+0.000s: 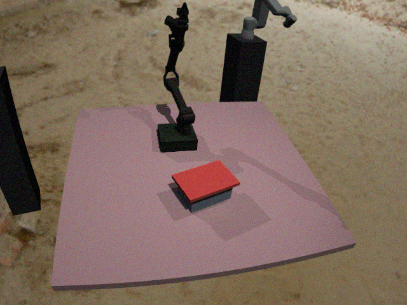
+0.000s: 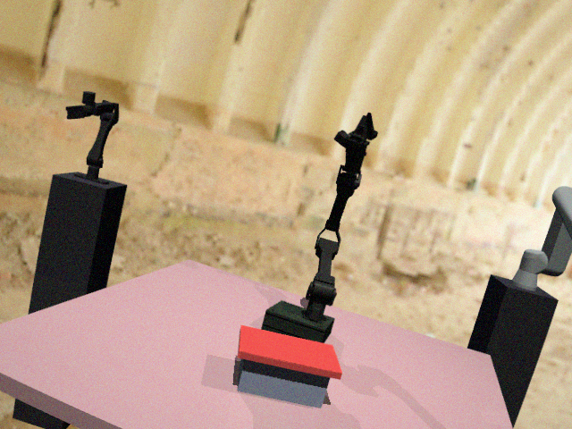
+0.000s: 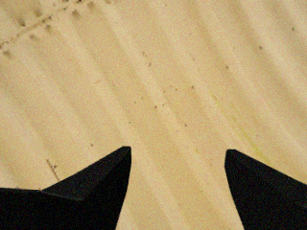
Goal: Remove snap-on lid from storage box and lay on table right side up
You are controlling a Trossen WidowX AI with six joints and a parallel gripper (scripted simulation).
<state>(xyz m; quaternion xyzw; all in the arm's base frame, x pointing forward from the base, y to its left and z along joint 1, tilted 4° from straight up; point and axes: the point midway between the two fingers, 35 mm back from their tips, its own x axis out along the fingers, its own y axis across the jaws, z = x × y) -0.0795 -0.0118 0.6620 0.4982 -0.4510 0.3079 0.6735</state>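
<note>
My gripper tip is 540 mm short of the red lid, 70 mm to the left of it and 650 mm above it. The rest, counted from my gripper tip: storage box (540 mm ahead, 70 mm to the right, 700 mm below).
</note>
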